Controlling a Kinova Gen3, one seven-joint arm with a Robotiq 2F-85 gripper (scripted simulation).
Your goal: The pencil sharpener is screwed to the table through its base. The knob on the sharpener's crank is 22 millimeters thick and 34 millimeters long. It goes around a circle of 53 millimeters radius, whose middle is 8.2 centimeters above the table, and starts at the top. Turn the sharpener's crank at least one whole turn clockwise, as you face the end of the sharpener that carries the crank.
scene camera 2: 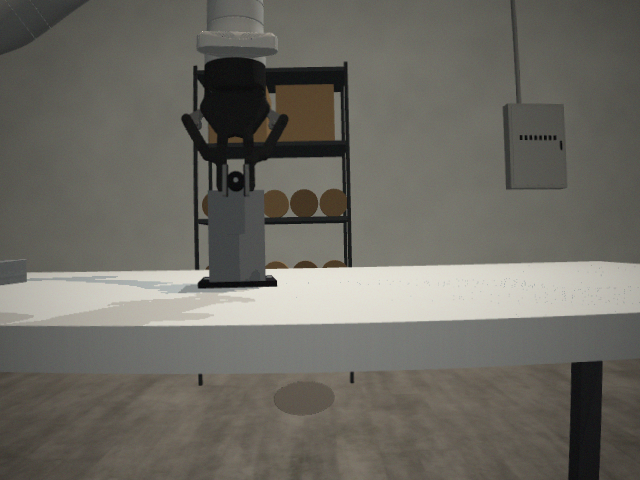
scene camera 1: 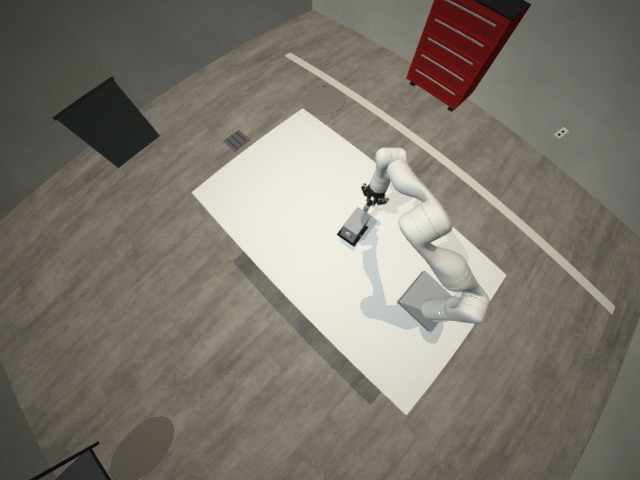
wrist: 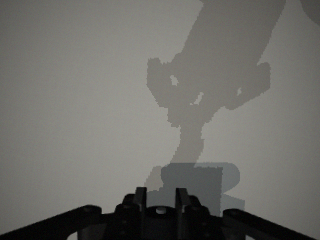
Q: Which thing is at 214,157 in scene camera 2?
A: The gripper.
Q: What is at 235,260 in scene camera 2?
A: A pencil sharpener.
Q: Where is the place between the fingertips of the gripper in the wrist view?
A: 160,201
